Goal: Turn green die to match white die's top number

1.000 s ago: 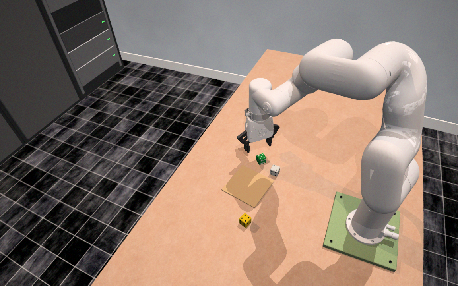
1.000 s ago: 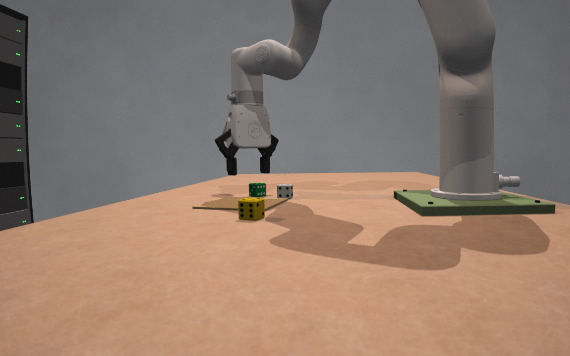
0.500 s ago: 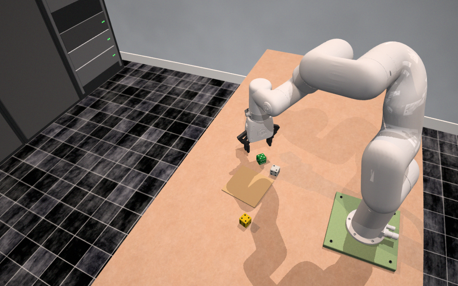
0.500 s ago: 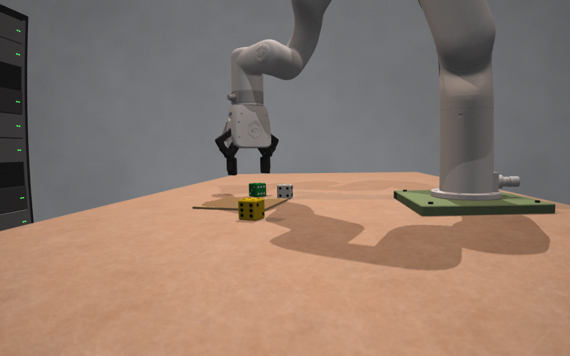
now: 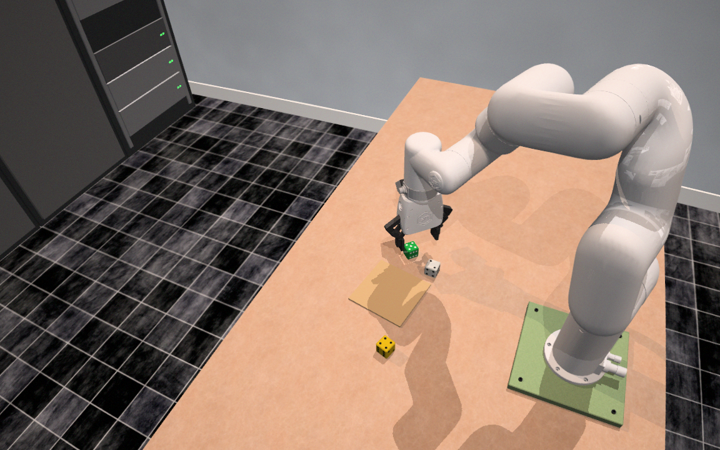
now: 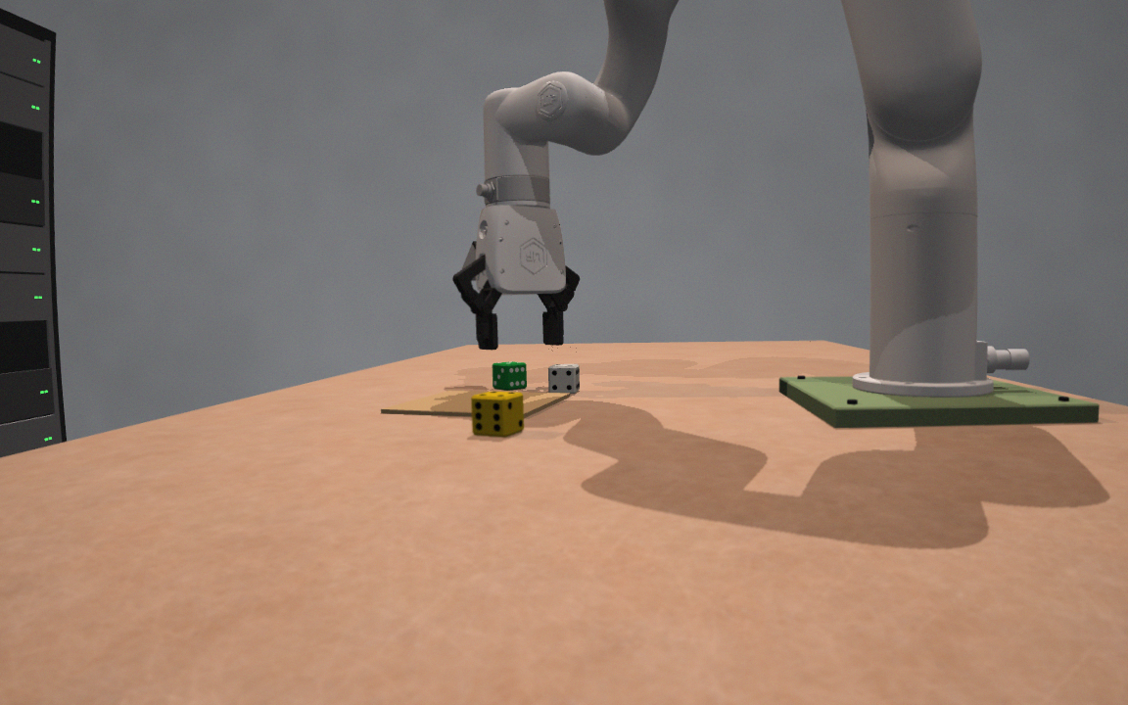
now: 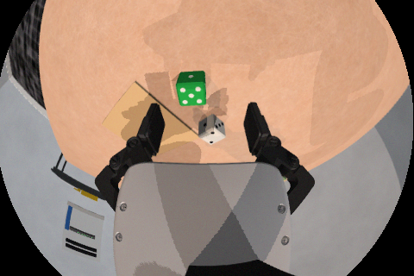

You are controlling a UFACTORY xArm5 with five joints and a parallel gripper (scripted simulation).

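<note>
My hand is 4 cm above the green die and 1 cm short of it. Also, from my hand: tan mat 13 cm to the left, 6 cm below, 1 cm ahead; white die 6 cm behind, 4 cm to the left, 4 cm below; yellow die 28 cm to the left, 5 cm behind, 4 cm below.
</note>
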